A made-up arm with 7 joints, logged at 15 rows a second.
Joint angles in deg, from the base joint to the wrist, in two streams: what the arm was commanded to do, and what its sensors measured. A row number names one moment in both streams.
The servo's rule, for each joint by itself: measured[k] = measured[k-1] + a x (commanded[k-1-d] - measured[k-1]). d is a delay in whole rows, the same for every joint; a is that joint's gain. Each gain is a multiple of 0.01, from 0.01 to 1. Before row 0 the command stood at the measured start. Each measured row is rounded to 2 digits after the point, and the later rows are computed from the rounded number. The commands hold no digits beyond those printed.
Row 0, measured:
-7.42, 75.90, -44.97, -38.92, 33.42, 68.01, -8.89
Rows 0 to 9, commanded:
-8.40, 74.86, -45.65, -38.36, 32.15, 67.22, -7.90
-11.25, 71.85, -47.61, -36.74, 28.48, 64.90, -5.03
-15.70, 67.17, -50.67, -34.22, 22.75, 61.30, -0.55
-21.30, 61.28, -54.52, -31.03, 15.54, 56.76, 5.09
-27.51, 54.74, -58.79, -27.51, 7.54, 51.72, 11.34
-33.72, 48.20, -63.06, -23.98, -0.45, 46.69, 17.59
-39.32, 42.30, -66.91, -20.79, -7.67, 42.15, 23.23
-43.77, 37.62, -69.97, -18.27, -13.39, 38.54, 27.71
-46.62, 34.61, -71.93, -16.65, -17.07, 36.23, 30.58
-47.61, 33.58, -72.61, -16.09, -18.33, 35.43, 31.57
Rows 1 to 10, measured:
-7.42, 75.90, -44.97, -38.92, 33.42, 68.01, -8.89
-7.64, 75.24, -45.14, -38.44, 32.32, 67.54, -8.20
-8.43, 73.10, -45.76, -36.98, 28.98, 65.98, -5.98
-10.03, 69.36, -46.99, -34.61, 23.56, 63.22, -2.18
-12.51, 64.27, -48.87, -31.53, 16.58, 59.41, 2.91
-15.81, 58.27, -51.35, -28.07, 8.72, 54.87, 8.81
-19.75, 51.93, -54.28, -24.55, 0.74, 50.04, 14.96
-24.06, 45.86, -57.44, -21.32, -6.58, 45.38, 20.75
-28.40, 40.67, -60.57, -18.70, -12.50, 41.34, 25.62
-32.41, 36.85, -63.41, -16.94, -16.48, 38.33, 29.09
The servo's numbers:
d 1
a 0.22 0.63 0.25 0.86 0.87 0.59 0.70

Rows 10 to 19, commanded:
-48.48, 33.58, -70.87, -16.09, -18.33, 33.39, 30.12
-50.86, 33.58, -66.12, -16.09, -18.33, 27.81, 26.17
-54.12, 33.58, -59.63, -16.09, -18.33, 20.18, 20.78
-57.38, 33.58, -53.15, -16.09, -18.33, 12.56, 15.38
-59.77, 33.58, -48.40, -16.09, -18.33, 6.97, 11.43
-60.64, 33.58, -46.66, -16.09, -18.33, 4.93, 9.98
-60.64, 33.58, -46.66, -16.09, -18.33, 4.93, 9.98
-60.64, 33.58, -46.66, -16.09, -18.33, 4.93, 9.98
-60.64, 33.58, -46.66, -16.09, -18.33, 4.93, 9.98
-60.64, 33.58, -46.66, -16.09, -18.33, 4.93, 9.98
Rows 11 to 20, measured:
-35.75, 34.79, -65.71, -16.21, -18.09, 36.62, 30.83
-38.55, 34.03, -67.00, -16.11, -18.30, 34.71, 30.33
-41.26, 33.75, -66.78, -16.09, -18.33, 30.64, 27.42
-44.09, 33.64, -64.99, -16.09, -18.33, 24.47, 22.77
-47.01, 33.60, -62.03, -16.09, -18.33, 17.44, 17.60
-49.82, 33.59, -58.62, -16.09, -18.33, 11.26, 13.28
-52.20, 33.58, -55.63, -16.09, -18.33, 7.53, 10.97
-54.06, 33.58, -53.39, -16.09, -18.33, 6.00, 10.28
-55.51, 33.58, -51.71, -16.09, -18.33, 5.37, 10.07
-56.64, 33.58, -50.45, -16.09, -18.33, 5.11, 10.01

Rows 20 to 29, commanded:
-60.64, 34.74, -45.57, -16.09, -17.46, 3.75, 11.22
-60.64, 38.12, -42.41, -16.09, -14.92, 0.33, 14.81
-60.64, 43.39, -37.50, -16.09, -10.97, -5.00, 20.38
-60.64, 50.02, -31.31, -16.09, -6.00, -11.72, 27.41
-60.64, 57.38, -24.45, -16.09, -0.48, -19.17, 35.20
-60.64, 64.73, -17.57, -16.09, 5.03, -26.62, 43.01
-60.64, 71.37, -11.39, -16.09, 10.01, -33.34, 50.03
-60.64, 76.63, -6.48, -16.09, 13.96, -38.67, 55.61
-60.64, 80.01, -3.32, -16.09, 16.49, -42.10, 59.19
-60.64, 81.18, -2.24, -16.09, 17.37, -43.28, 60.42
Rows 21 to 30, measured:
-57.52, 33.58, -49.50, -16.09, -18.33, 5.00, 9.99
-58.21, 34.31, -48.52, -16.09, -17.57, 4.26, 10.85
-58.74, 36.71, -46.99, -16.09, -15.26, 1.94, 13.62
-59.16, 40.92, -44.62, -16.09, -11.53, -2.15, 18.35
-59.49, 46.65, -41.29, -16.09, -6.72, -7.80, 24.69
-59.74, 53.41, -37.08, -16.09, -1.29, -14.51, 32.05
-59.94, 60.54, -32.20, -16.09, 4.21, -21.65, 39.72
-60.09, 67.36, -27.00, -16.09, 9.26, -28.55, 46.94
-60.21, 73.20, -21.87, -16.09, 13.35, -34.52, 53.01
-60.30, 77.49, -17.23, -16.09, 16.08, -38.99, 57.34

